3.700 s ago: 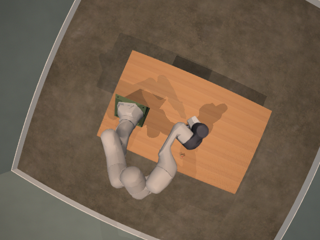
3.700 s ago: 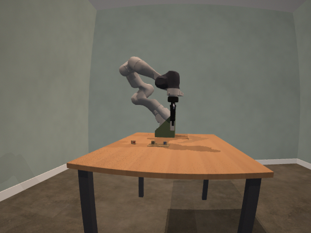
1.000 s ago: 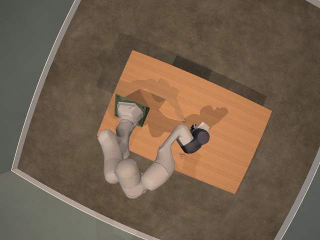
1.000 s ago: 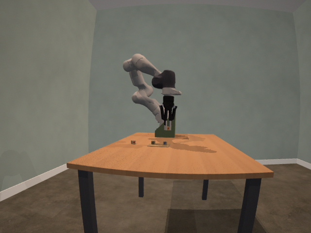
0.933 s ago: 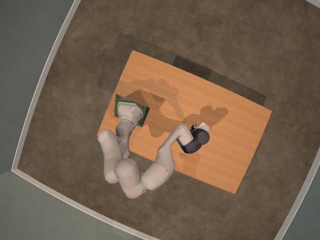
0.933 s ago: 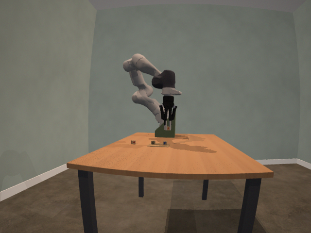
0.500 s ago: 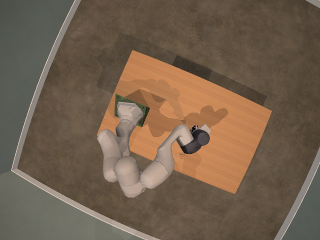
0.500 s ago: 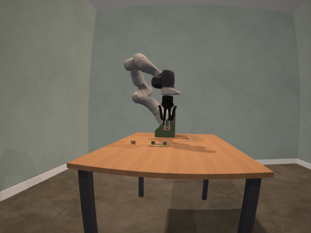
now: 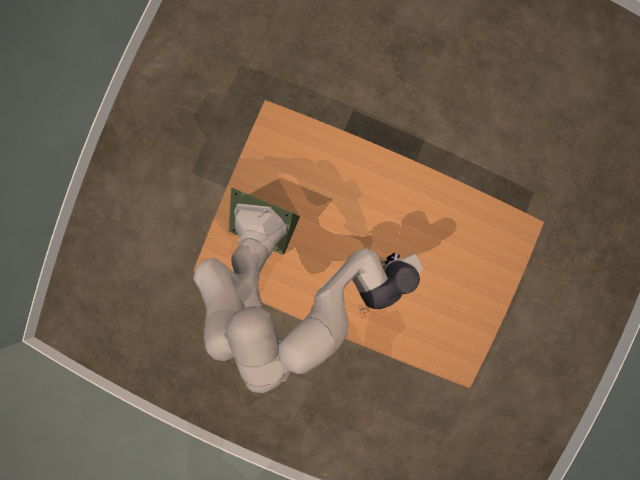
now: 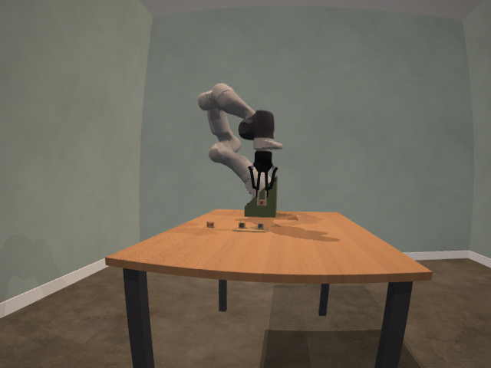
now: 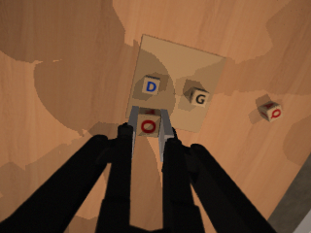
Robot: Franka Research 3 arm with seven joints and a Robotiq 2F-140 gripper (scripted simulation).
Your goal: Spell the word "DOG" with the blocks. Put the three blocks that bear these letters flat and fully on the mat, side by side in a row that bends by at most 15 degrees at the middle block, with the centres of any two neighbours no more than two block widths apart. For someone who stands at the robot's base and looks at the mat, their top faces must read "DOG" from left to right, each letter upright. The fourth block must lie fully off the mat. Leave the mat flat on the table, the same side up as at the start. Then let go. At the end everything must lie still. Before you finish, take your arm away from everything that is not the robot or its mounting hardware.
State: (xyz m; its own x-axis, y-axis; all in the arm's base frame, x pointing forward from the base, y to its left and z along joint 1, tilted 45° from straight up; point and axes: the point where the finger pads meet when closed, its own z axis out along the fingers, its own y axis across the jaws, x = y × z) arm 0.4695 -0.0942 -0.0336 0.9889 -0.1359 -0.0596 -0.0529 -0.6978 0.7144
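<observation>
The mat is 2 cm ahead of my hand, 4 cm to the right of it and 13 cm below it. From my hand the other things lie so: G block 1 cm ahead, 8 cm to the right, 12 cm below.
</observation>
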